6 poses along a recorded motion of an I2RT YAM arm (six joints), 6.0 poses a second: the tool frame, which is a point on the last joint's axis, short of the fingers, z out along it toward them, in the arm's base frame.
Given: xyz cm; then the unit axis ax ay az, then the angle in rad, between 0 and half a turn.
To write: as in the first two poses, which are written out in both.
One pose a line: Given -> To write
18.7 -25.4 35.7 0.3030 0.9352 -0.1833 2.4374 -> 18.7 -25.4 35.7 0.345 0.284 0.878 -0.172
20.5 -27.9 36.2 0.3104 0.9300 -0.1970 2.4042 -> 20.5 -27.9 36.2 0.360 0.290 0.867 -0.184
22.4 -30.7 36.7 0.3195 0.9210 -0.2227 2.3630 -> 22.4 -30.7 36.7 0.380 0.296 0.852 -0.206
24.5 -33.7 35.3 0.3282 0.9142 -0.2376 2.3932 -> 24.5 -33.7 35.3 0.366 0.305 0.851 -0.221
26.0 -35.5 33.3 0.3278 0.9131 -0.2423 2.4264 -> 26.0 -35.5 33.3 0.350 0.307 0.855 -0.227
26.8 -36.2 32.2 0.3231 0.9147 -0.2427 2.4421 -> 26.8 -36.2 32.2 0.343 0.304 0.859 -0.228
